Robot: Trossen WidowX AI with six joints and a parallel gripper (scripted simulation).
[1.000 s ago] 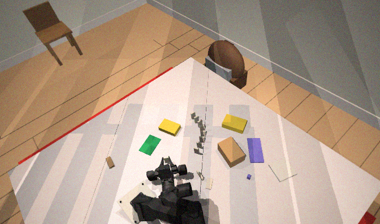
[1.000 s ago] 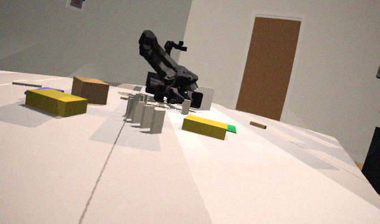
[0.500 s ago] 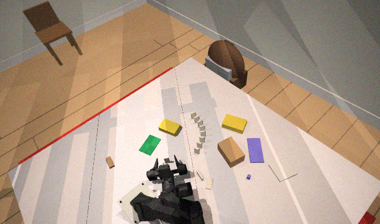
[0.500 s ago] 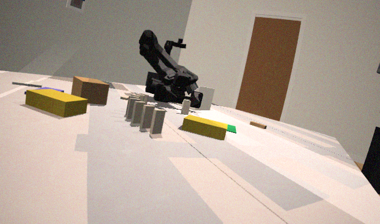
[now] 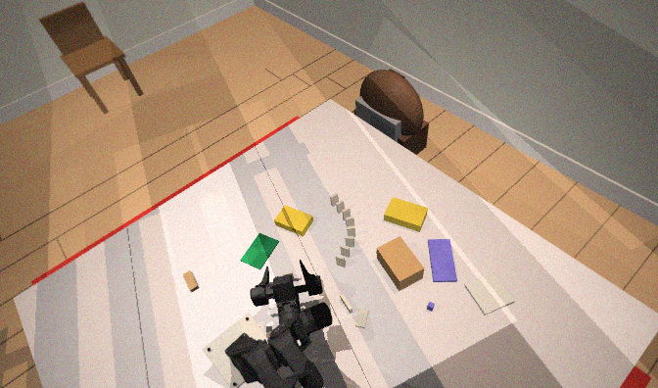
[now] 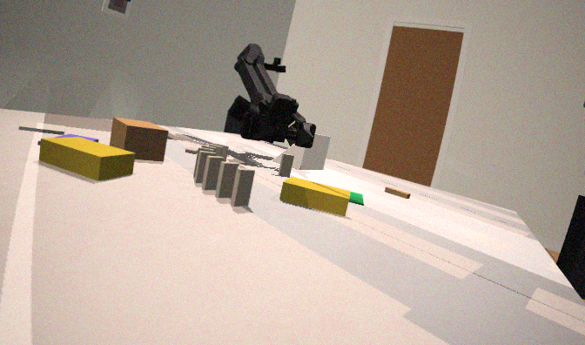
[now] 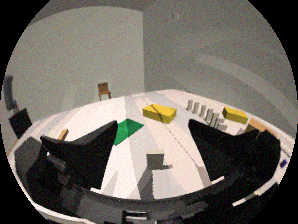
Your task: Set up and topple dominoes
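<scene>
Now: gripper tip 140 mm to the right of the green flat piece, 90 mm above it and 10 mm past it. The rest, counted from my gripper tip: brown box 250 mm ahead, 210 mm to the right, 60 mm below; small tan block 220 mm behind, 210 mm to the left, 90 mm below; tiny blue cube 350 mm to the right, 210 mm ahead, 80 mm below.
</scene>
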